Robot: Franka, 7 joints.
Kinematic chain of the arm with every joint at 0, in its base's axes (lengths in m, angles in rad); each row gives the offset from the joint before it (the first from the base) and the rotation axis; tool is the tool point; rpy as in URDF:
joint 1: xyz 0 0 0.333 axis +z
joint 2: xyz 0 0 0 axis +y
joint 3: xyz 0 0 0.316 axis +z
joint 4: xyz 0.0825 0 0 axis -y
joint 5: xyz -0.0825 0 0.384 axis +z
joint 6: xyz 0 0 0 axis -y
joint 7: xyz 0.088 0 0 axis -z
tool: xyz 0 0 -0.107 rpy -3.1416 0 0
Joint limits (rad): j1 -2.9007..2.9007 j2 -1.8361..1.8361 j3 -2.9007..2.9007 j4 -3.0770..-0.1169 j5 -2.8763..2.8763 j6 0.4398..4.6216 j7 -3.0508..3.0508
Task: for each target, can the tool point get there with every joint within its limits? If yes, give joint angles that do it. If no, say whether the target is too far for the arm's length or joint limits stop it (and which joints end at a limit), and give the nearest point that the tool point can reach.
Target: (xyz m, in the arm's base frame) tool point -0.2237 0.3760 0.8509
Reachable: yes | joints -2.1453 -1.3700 -0.6949 -1.7722 0.7043 2.4649 -2.1340
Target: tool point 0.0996 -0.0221 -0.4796
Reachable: no: joint limits stop it (at a limit: joint 2) | nearest point 0.1373 -0.0305 -0.3412 | short by 0.144 m
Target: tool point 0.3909 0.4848 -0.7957
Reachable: no: too far | nearest point 0.2884 0.3576 -0.3307 | short by 0.493 m
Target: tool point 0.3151 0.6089 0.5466
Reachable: yes | joints -1.5029 -0.9295 2.3917 -1.0179 -1.6005 0.9670 -2.5188
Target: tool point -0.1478 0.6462 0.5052
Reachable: yes | joints -2.4321 -0.6246 -1.7450 -1.7195 1.5933 2.7907 1.6952
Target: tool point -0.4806 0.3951 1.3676
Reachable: no: too far | nearest point -0.3415 0.2808 1.0682 | short by 0.349 m
